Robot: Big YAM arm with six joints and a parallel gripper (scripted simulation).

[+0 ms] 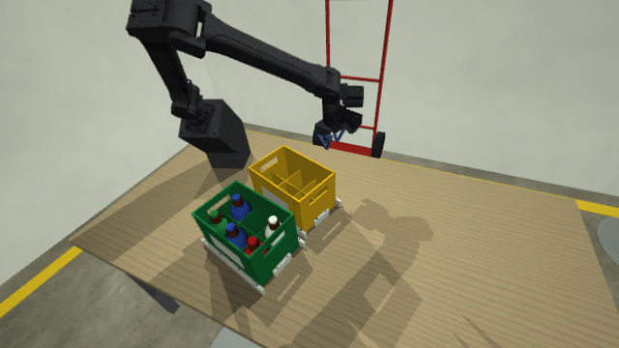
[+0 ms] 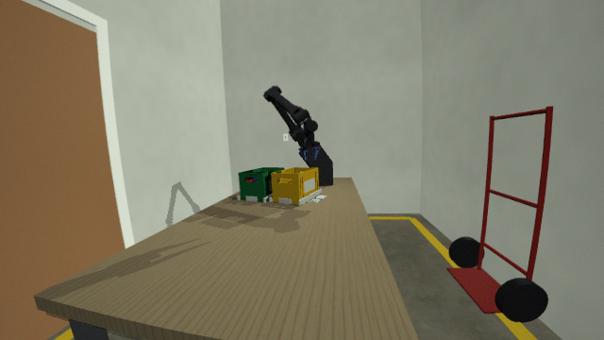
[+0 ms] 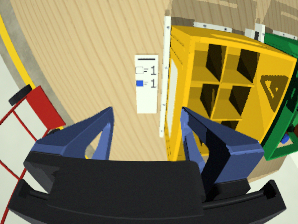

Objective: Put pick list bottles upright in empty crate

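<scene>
My hand is 31 cm to the left of the white-labelled bottle, 16 cm above it and 11 cm past it. Also, from my hand: green crate: 32 cm to the right, 21 cm behind, 17 cm below; pick list: 25 cm below, 8 cm behind, 4 cm to the left; yellow crate: 17 cm below, 13 cm behind, 9 cm to the right.
</scene>
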